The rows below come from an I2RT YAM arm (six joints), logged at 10 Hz.
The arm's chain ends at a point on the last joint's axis. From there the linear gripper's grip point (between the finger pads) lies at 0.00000 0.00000 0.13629 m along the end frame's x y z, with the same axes.
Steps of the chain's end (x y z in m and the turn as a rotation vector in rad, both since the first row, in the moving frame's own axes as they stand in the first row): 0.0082 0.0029 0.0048 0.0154 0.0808 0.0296; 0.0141 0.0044 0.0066 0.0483 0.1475 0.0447; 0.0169 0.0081 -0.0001 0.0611 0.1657 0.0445; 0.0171 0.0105 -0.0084 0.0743 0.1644 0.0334; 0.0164 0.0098 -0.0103 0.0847 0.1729 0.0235; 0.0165 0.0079 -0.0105 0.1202 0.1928 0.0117; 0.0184 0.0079 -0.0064 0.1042 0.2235 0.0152; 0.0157 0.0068 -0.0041 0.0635 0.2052 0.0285; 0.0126 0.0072 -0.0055 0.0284 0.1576 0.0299; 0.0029 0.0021 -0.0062 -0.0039 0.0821 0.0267; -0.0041 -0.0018 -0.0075 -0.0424 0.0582 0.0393
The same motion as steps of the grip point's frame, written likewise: 0.0192 0.0010 0.0043 0.0154 0.0808 0.0296; 0.0343 -0.0017 0.0050 0.0483 0.1475 0.0447; 0.0395 0.0003 -0.0022 0.0611 0.1657 0.0445; 0.0395 0.0008 -0.0106 0.0743 0.1644 0.0334; 0.0400 -0.0014 -0.0128 0.0847 0.1729 0.0235; 0.0426 -0.0082 -0.0140 0.1202 0.1928 0.0117; 0.0487 -0.0059 -0.0105 0.1042 0.2235 0.0152; 0.0436 -0.0014 -0.0072 0.0635 0.2052 0.0285; 0.0340 0.0037 -0.0072 0.0284 0.1576 0.0299; 0.0141 0.0028 -0.0067 -0.0039 0.0821 0.0267; 0.0037 0.0041 -0.0079 -0.0424 0.0582 0.0393
